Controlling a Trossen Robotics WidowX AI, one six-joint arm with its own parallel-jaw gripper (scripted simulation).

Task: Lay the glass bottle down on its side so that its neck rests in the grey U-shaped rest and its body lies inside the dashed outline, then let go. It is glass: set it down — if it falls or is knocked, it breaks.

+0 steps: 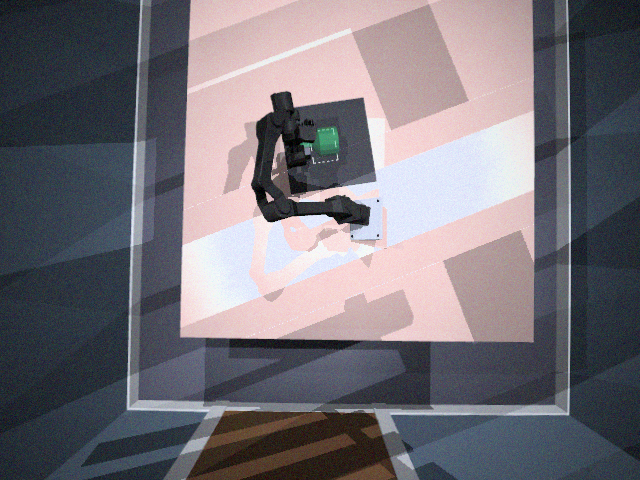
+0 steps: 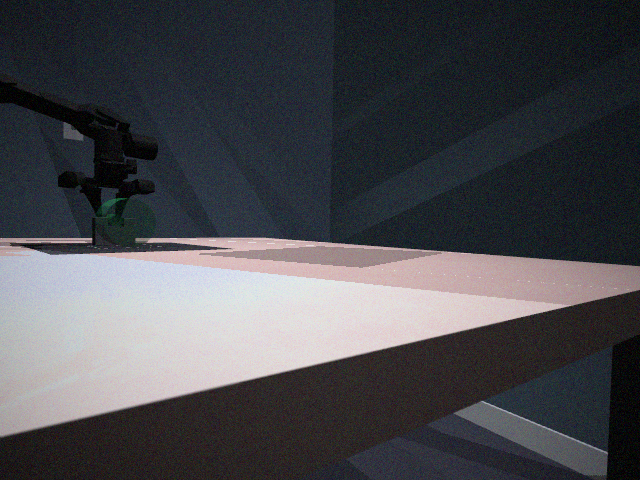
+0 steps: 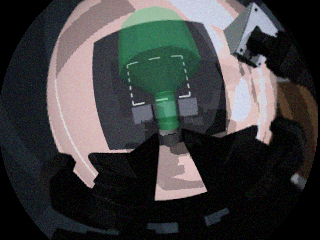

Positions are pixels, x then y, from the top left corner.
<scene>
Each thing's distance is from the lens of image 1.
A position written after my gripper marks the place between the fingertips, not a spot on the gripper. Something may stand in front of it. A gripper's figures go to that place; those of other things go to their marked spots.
my gripper (image 1: 296, 146): 128 cm
green glass bottle (image 1: 327, 142): 124 cm
</scene>
